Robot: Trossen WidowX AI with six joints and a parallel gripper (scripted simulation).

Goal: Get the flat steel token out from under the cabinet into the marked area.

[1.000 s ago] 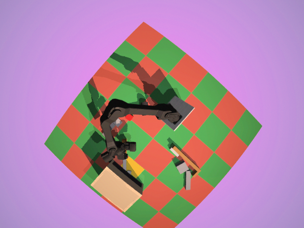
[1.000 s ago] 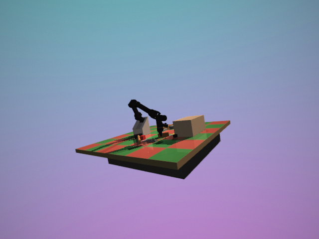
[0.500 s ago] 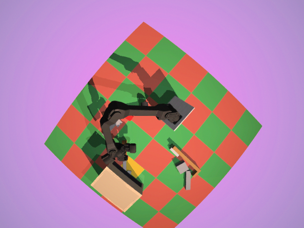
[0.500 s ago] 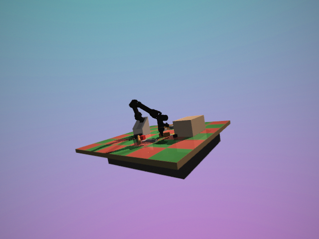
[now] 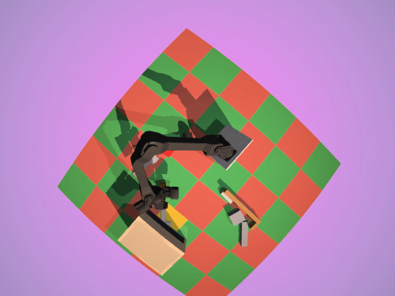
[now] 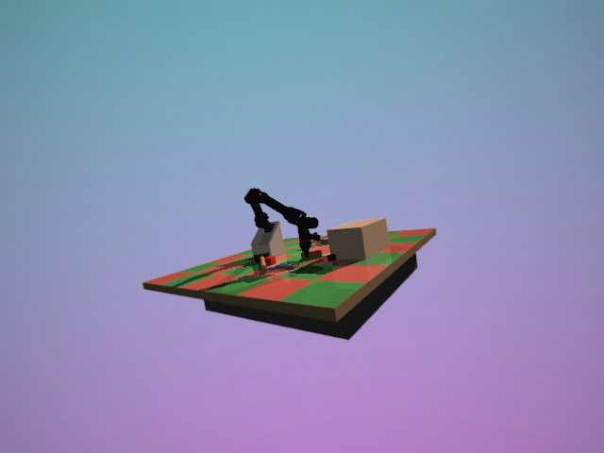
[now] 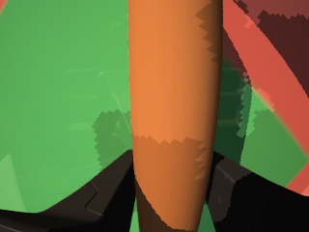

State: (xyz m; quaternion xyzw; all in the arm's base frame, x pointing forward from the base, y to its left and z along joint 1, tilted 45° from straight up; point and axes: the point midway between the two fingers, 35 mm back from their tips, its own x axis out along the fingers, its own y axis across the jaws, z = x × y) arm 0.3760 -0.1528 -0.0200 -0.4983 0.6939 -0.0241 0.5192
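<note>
The grey t-shaped tool is 170 mm to the right of my gripper tip and 40 mm behind it. Round my gripper tip: grey token (160 mm to the left, 140 mm ahead); red cube (170 mm behind, 120 mm to the right, 10 mm above); pale bar (290 mm to the left, 210 mm behind).
</note>
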